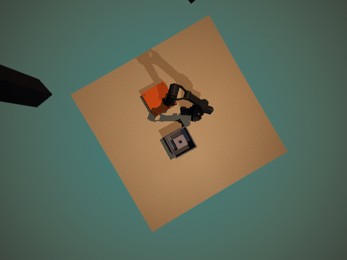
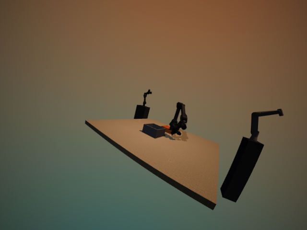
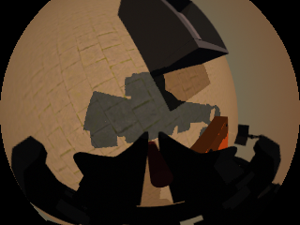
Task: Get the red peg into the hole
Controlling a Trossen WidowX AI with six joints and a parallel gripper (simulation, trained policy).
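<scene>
Right now my gripper tip is 13 cm short of the plate and 18 cm to the left of it. The rest, counted from my gripper tip: dark box (13 cm ahead, 18 cm to the right, 1 cm below); then red peg (1 cm behind, 2 cm to the left, 2 cm above).
</scene>
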